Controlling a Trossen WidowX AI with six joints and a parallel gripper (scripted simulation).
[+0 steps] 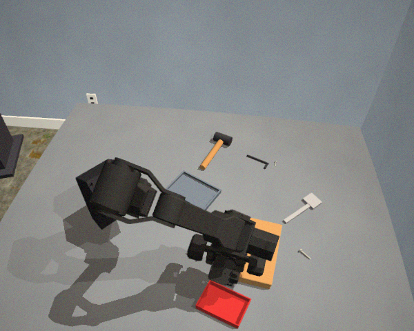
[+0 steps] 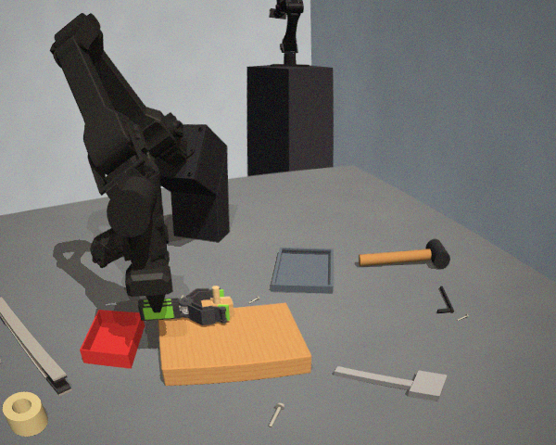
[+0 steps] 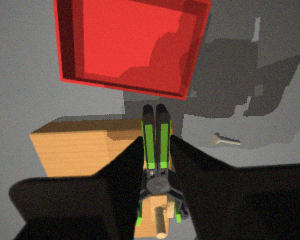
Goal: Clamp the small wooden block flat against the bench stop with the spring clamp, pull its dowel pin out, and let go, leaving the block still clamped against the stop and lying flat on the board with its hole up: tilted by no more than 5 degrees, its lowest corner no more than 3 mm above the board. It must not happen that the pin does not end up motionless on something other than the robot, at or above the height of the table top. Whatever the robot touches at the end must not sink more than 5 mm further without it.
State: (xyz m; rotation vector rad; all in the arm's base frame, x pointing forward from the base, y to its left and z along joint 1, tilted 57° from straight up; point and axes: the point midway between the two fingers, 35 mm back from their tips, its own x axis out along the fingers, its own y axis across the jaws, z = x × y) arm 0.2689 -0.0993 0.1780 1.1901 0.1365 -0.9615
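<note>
The dowel pin is 80 mm to the left of my hand, 40 mm ahead of it and 30 mm below it. Also, from my hand: wooden block: 80 mm to the left, 50 mm below, 40 mm ahead; wooden board: 100 mm ahead, 70 mm below, 60 mm to the left; red tray: 80 mm to the right, 80 mm below, 20 mm behind.
</note>
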